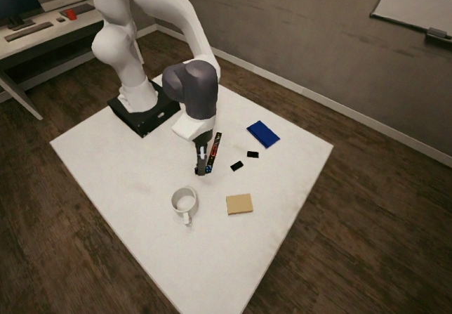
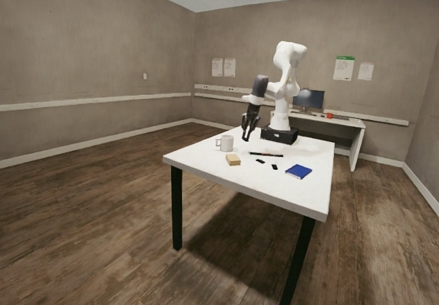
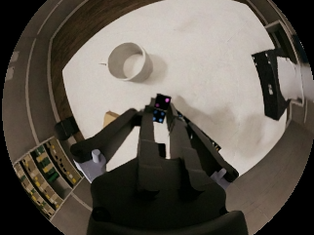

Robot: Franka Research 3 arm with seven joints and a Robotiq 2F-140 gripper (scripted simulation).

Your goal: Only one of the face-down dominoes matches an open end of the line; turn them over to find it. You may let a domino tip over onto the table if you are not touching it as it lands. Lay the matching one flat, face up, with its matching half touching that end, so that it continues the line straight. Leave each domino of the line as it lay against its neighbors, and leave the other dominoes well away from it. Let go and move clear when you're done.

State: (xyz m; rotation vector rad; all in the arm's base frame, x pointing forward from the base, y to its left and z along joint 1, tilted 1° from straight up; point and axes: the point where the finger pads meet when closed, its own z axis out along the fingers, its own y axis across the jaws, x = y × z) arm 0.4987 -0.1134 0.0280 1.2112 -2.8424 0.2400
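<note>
The white mug lies 130 mm to the right of my hand, 80 mm below it and 20 mm ahead of it. From my hand the other things lie so: tan block: 180 mm ahead, 110 mm below; domino: 30 mm below.
</note>
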